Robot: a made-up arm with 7 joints.
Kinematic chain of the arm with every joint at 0, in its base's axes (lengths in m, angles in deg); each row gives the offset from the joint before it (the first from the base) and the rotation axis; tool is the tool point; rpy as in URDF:
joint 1: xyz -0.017 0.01 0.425 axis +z
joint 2: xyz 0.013 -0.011 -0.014 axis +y
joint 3: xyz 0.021 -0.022 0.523 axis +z
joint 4: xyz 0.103 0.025 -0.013 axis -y
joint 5: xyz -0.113 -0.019 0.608 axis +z
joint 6: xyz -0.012 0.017 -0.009 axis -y
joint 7: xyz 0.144 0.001 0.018 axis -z
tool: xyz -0.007 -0.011 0.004 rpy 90 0 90
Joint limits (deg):
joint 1: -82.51..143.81
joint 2: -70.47..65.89
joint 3: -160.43..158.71
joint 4: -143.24..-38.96
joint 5: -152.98..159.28
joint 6: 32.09..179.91
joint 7: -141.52..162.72
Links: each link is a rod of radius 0.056 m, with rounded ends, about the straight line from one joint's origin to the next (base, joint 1, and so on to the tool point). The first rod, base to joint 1, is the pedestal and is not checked.
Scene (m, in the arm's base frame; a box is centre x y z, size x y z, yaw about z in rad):
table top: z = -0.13
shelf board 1: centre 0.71 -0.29 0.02 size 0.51 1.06 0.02 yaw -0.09
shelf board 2: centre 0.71 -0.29 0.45 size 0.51 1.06 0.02 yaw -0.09
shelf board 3: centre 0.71 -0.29 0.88 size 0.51 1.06 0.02 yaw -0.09
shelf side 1: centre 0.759 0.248 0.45 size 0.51 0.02 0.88 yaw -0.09
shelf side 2: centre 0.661 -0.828 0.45 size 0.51 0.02 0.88 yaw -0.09
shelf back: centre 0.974 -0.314 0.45 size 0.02 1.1 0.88 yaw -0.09
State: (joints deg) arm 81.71 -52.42 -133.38 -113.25 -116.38 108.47 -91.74
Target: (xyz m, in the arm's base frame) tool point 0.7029 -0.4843 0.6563
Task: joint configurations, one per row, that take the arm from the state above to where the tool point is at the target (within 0.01 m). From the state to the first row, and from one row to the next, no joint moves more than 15 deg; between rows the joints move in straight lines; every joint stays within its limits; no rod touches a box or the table.
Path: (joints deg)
1: 72.97 -41.29 -139.14 -124.54 -118.87 112.52 -91.70
2: 64.24 -30.16 -144.90 -135.83 -121.35 116.56 -91.66
3: 66.54 -16.19 -146.22 -135.04 -123.81 124.57 -91.51
4: 68.85 -2.23 -147.54 -134.25 -126.26 132.59 -91.36
5: 71.15 11.74 -148.86 -133.45 -128.72 140.60 -91.21
6: 73.46 25.70 -150.18 -132.66 -131.17 148.61 -91.06
7: 74.05 12.96 -140.60 -126.12 -127.33 142.32 -91.04
8: 74.63 0.21 -131.02 -119.59 -123.49 136.02 -91.01
9: 75.22 -12.54 -121.43 -113.05 -119.66 129.72 -90.99
10: 75.81 -25.29 -111.85 -106.52 -115.82 123.43 -90.97

